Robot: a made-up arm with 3 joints. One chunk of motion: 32 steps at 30 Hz.
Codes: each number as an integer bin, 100 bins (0 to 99) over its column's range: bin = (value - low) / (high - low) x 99, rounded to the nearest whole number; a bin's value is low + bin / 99 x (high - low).
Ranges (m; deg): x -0.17..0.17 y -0.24..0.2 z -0.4..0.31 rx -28..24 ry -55..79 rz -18..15
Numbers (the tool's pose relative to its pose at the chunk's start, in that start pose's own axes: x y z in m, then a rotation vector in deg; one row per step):
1: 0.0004 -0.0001 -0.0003 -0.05 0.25 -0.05
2: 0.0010 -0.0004 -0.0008 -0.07 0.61 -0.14
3: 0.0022 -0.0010 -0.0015 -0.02 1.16 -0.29
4: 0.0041 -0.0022 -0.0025 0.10 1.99 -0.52
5: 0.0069 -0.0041 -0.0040 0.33 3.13 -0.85
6: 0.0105 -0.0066 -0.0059 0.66 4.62 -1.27
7: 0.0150 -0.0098 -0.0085 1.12 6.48 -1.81
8: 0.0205 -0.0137 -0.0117 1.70 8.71 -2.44
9: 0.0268 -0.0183 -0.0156 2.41 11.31 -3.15
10: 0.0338 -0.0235 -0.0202 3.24 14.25 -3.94
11: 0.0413 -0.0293 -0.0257 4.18 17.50 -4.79
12: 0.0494 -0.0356 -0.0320 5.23 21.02 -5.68
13: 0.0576 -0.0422 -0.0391 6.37 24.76 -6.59
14: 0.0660 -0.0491 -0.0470 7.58 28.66 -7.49
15: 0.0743 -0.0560 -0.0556 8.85 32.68 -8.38
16: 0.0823 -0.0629 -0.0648 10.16 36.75 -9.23
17: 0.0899 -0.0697 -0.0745 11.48 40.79 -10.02
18: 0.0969 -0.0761 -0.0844 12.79 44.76 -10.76
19: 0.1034 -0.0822 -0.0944 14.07 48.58 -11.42
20: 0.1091 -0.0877 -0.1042 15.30 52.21 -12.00
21: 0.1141 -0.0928 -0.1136 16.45 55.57 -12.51
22: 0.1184 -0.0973 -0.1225 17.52 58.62 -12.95
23: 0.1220 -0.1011 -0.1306 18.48 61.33 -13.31
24: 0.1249 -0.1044 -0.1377 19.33 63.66 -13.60
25: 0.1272 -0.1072 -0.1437 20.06 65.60 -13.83
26: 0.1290 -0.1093 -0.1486 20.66 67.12 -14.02
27: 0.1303 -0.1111 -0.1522 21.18 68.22 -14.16
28: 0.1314 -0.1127 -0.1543 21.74 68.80 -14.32
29: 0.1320 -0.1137 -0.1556 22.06 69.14 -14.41
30: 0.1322 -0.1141 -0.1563 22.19 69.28 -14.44
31: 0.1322 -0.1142 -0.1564 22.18 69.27 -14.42
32: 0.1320 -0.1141 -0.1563 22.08 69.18 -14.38
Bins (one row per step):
1: 50 54 56 53 41 54
2: 50 54 56 53 41 54
3: 50 54 56 53 41 53
4: 51 54 55 53 42 52
5: 52 53 55 54 43 51
6: 53 53 55 55 44 50
7: 54 52 55 55 45 49
8: 55 51 54 57 47 47
9: 57 50 54 58 49 45
10: 59 49 53 59 51 42
11: 62 47 52 61 54 40
12: 64 46 51 63 56 37
13: 66 45 50 65 59 34
14: 69 43 49 68 62 32
15: 71 41 48 70 65 29
16: 73 40 47 73 68 26
17: 76 38 45 75 71 24
18: 78 37 44 78 74 22
19: 80 36 43 80 77 20
20: 81 34 41 82 79 18
21: 83 33 40 85 82 16
22: 84 32 39 87 84 15
23: 85 31 38 88 86 14
24: 86 31 37 90 88 13
25: 87 30 36 91 89 13
26: 87 29 35 93 90 12
27: 87 29 35 94 91 12
28: 88 29 34 95 91 11
29: 88 28 34 95 92 11
30: 88 28 34 96 92 11
31: 88 28 34 96 92 11
32: 88 28 34 95 92 11

